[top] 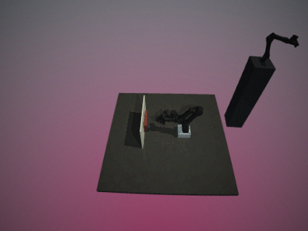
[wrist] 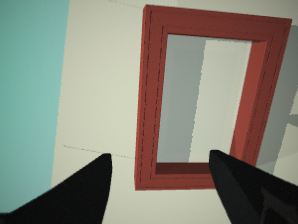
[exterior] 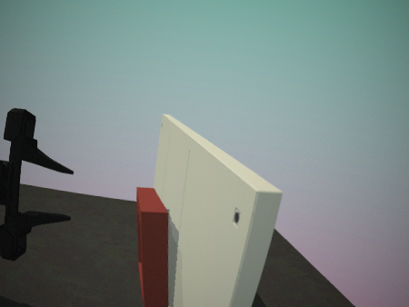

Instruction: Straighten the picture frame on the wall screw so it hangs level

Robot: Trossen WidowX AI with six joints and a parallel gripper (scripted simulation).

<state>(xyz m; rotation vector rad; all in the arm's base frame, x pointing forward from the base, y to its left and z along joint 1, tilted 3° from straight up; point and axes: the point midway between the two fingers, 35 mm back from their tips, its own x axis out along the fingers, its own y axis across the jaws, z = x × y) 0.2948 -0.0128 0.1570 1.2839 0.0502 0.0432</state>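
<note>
Right now my gripper tip is 110 mm short of the picture frame and 50 mm above it. Also, from my gripper tip: cream wall panel (120 mm ahead, 60 mm below).
</note>
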